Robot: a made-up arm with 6 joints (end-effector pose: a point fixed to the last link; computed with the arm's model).
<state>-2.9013 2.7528 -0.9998 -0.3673 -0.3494 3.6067</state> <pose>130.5 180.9 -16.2 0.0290 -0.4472 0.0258 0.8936</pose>
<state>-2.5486 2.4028 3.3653 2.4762 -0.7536 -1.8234</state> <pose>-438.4 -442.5 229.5 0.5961 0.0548 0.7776 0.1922</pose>
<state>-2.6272 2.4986 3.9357 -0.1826 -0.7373 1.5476</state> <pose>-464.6 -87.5 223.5 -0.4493 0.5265 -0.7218 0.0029</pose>
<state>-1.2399 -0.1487 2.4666 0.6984 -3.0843 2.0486</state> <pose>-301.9 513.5 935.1 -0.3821 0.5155 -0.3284 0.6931</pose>
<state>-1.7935 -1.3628 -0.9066 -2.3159 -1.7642 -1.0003</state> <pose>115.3 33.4 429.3 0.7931 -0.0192 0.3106 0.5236</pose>
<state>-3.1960 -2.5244 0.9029 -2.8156 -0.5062 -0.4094</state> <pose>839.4 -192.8 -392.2 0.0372 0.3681 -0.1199 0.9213</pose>
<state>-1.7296 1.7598 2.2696 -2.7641 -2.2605 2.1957</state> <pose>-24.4 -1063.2 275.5 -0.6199 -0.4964 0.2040 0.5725</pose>
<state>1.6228 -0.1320 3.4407 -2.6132 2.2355 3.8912</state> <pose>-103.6 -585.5 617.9 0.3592 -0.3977 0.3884 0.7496</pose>
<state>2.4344 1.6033 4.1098 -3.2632 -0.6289 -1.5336</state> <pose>-219.6 -14.7 455.6 0.6907 -0.2308 -0.2109 0.6521</pose>
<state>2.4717 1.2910 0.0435 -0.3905 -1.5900 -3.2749</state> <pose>-436.6 528.7 -164.4 0.0744 0.1176 -0.5083 0.8499</pose>
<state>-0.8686 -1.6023 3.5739 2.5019 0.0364 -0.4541</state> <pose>-79.9 287.0 -256.4 -0.5360 0.5483 0.2347 0.5974</pose>
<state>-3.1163 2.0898 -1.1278 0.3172 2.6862 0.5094</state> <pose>7.5 147.5 -116.1 0.2423 0.0930 -0.9599 0.1063</pose>
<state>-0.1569 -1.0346 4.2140 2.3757 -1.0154 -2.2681</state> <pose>-127.2 133.2 92.3 -0.2047 0.1597 -0.3570 0.8973</pose>
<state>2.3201 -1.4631 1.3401 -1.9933 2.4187 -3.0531</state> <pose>649.8 -791.8 550.9 0.3081 0.3365 0.6614 0.5953</pose>
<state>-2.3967 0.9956 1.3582 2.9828 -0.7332 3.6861</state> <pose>-606.1 -767.1 707.5 -0.5181 -0.0374 -0.8389 0.1627</pose>
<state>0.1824 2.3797 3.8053 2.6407 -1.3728 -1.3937</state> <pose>373.6 207.2 282.1 0.0883 -0.6122 -0.6978 0.3612</pose>
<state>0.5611 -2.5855 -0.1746 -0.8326 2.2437 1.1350</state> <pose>-467.1 -416.8 116.6 -0.8111 0.3689 0.4028 0.2094</pose>
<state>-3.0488 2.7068 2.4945 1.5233 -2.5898 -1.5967</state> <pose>-781.7 -65.4 -305.2 -0.0349 -0.0937 0.3137 0.9442</pose>
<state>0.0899 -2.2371 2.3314 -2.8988 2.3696 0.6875</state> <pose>-582.1 98.6 -684.9 0.4743 -0.2403 0.8469 0.0059</pose>
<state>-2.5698 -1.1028 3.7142 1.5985 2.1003 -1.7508</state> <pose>266.4 166.3 -51.1 0.5533 -0.4685 -0.1222 0.6778</pose>
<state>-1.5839 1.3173 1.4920 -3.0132 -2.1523 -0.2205</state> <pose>139.6 -1080.8 400.0 0.3884 -0.1742 0.6416 0.6381</pose>
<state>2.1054 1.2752 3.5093 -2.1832 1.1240 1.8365</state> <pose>-250.5 248.2 838.9 0.8110 0.1104 0.4545 0.3515</pose>
